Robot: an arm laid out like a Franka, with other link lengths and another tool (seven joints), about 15 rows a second.
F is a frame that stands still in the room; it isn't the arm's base.
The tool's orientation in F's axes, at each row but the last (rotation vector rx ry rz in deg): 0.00, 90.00, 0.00; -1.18, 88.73, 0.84; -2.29, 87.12, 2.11; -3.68, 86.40, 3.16; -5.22, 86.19, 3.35; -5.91, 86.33, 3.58; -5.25, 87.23, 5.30; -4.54, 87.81, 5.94; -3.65, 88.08, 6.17; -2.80, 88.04, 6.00
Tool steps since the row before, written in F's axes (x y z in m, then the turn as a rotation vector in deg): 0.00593, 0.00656, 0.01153, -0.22, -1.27, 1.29; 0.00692, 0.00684, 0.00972, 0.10, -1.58, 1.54; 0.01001, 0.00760, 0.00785, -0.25, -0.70, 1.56; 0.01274, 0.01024, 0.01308, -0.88, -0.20, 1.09; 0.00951, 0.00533, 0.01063, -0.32, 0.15, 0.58; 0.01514, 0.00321, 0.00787, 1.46, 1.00, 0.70; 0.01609, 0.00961, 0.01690, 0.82, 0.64, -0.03; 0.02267, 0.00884, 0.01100, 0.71, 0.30, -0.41; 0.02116, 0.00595, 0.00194, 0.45, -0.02, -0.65; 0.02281, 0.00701, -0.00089, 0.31, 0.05, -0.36
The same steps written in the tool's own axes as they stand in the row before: -0.01153, 0.00656, 0.00593, -1.29, -1.27, -0.22; -0.00959, 0.00664, 0.00729, -1.53, -1.59, 0.10; -0.00735, 0.00707, 0.01075, -1.57, -0.69, -0.21; -0.01230, 0.00913, 0.01427, -1.14, -0.14, -0.82; -0.01007, 0.00414, 0.01064, -0.60, 0.17, -0.27; -0.00696, 0.00137, 0.01585, -0.63, 0.82, 1.60; -0.01611, 0.00761, 0.01787, 0.07, 0.54, 0.89; -0.01004, 0.00627, 0.02394, 0.44, 0.21, 0.72; -0.00112, 0.00364, 0.02173, 0.66, -0.09, 0.42; 0.00185, 0.00469, 0.02334, 0.37, 0.01, 0.30
